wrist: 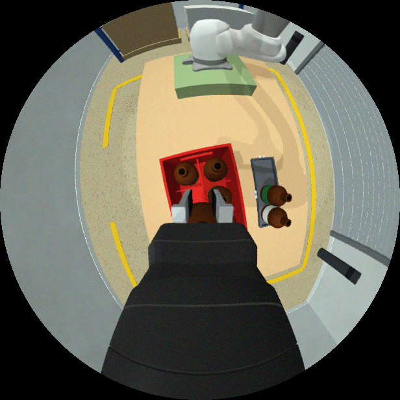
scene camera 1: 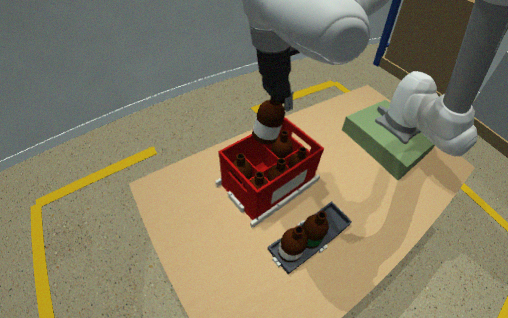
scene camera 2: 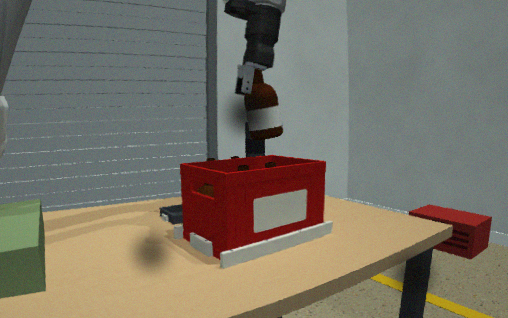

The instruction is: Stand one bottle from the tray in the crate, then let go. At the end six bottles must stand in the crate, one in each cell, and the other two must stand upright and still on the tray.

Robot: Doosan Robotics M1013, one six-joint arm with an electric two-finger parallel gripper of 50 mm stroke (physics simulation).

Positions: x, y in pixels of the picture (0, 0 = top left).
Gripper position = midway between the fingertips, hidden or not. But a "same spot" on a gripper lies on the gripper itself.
My gripper shows in the wrist view, in scene camera 1 point(285, 106) and in scene camera 2. A red crate shows in the wrist view point(174, 191), in scene camera 1 point(256, 201) and in scene camera 2 point(250, 206). One and the same spot on my gripper: point(wrist: 223, 211) is point(scene camera 2: 239, 65).
